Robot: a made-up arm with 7 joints.
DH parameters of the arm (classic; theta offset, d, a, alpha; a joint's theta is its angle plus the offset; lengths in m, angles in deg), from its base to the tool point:
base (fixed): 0 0.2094 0.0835 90
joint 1: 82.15 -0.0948 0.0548 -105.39
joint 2: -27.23 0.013 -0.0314 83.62
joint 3: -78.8 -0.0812 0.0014 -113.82
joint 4: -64.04 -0.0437 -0.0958 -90
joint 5: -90 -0.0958 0.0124 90
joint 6: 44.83 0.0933 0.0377 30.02
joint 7: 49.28 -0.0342 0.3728 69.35
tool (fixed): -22.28 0.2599 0 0
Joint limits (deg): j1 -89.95..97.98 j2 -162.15..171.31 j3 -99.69..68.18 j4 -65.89..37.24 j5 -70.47..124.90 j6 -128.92..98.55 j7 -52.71..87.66
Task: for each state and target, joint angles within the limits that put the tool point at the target. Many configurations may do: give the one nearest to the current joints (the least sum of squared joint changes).
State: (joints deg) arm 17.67 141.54 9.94 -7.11 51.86 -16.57 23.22
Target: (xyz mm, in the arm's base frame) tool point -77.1 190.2 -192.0
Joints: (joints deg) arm -2.51 147.14 28.08 -1.30 36.95 -36.08 16.49
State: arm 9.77 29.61 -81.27 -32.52 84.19 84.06 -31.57
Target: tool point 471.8 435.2 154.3
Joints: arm 27.62 16.03 -63.32 -35.42 97.12 85.27 -18.63
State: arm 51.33 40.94 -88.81 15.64 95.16 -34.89 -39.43
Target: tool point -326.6 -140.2 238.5
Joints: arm 62.78 43.30 -81.12 4.19 115.02 -56.22 -52.71
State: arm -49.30 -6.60 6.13 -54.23 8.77 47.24 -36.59
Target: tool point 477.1 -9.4 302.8
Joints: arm -44.49 1.01 10.98 -52.46 11.09 40.01 -46.96
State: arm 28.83 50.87 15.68 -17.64 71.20 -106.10 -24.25
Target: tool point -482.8 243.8 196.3
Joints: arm 11.54 52.58 4.98 -0.66 69.22 -117.49 -23.87
